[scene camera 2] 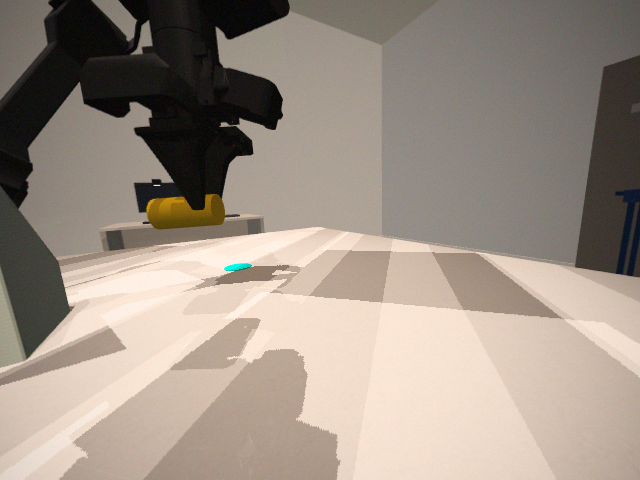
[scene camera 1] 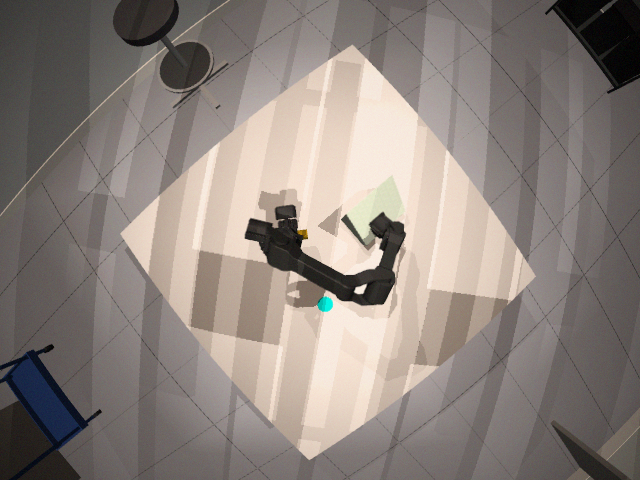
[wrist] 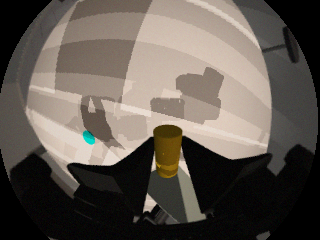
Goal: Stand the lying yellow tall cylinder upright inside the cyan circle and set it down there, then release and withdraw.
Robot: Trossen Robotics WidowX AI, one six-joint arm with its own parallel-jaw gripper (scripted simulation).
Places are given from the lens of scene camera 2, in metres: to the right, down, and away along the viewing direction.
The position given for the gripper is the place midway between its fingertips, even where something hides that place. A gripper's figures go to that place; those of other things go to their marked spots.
gripper (scene camera 2: 207, 209): -0.12, -0.03, 0.26
yellow tall cylinder (scene camera 2: 164, 213): -0.16, -0.03, 0.24
